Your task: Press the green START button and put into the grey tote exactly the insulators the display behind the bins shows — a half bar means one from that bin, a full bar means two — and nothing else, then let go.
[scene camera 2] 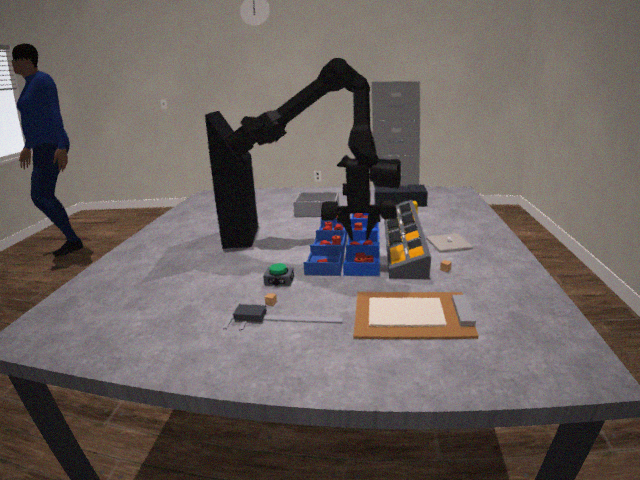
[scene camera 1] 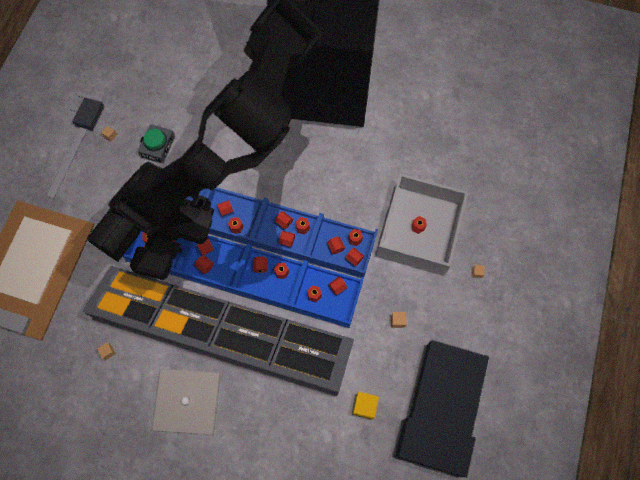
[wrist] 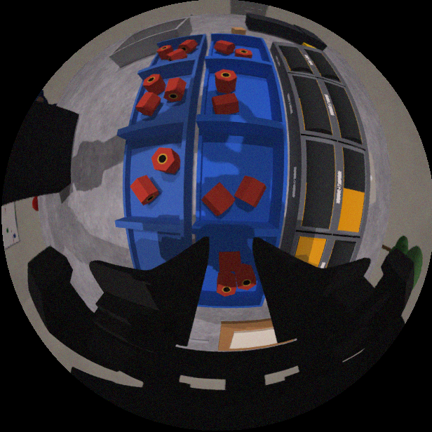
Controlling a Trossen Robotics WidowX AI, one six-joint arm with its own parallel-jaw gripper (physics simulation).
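Places are measured from the arm's base along level axes (x ahead, y left, z up), in centimetres.
Where they show: gripper, fingertip midpoint: (scene camera 2: pixel 359 239) (scene camera 1: pixel 183 241); arm's base at its link origin: (scene camera 2: pixel 233 145) (scene camera 1: pixel 297 8).
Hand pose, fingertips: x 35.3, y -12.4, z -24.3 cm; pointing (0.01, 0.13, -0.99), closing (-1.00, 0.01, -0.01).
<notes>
Each offset is from my fingertips to the centre of the thing. "*": to the spot under its first point.
My gripper (scene camera 2: pixel 359 238) (wrist: pixel 230 242) is partly open and empty. It points down over the blue bins (scene camera 1: pixel 330 310) (scene camera 2: pixel 360 267) (wrist: pixel 250 142), in the row beside the display, near the end divider. The end bin there holds several red insulators (wrist: pixel 230 261), partly hidden in scene camera 1. The neighbouring bin holds two insulators (wrist: pixel 218 199) (wrist: pixel 250 191). The grey tote {dx -15.3, dy +40.9, dz -2.5 cm} (scene camera 1: pixel 413 259) (scene camera 2: pixel 309 207) holds one red insulator {dx -15.3, dy +40.4, dz -3.4 cm} (scene camera 1: pixel 419 224). The display (scene camera 1: pixel 211 347) (scene camera 2: pixel 408 271) shows one full and one half bar on its end panel, a half bar on the second, and two dark panels. The green button {dx -19.3, dy -13.2, dz -3.1 cm} (scene camera 1: pixel 154 138) (scene camera 2: pixel 278 268) stands by the bins.
A clipboard (scene camera 1: pixel 77 242) (scene camera 2: pixel 361 320) lies beyond the bins' end. A dark block {dx +16.1, dy +51.1, dz -2.4 cm} (scene camera 1: pixel 449 403) (scene camera 2: pixel 401 196), a yellow block {dx +19.1, dy +38.4, dz -3.4 cm} (scene camera 1: pixel 366 405), a beige plate {dx +26.2, dy +8.5, dz -4.8 cm} (scene camera 1: pixel 186 418) (scene camera 2: pixel 449 245) and small wooden cubes {dx +3.0, dy +40.7, dz -4.0 cm} (scene camera 1: pixel 399 319) {dx +21.7, dy -7.8, dz -4.2 cm} (scene camera 1: pixel 105 350) lie around. A dark box with a rod {* dx -22.1, dy -28.8, dz -3.3 cm} (scene camera 1: pixel 88 113) (scene camera 2: pixel 250 312) lies near the button.
</notes>
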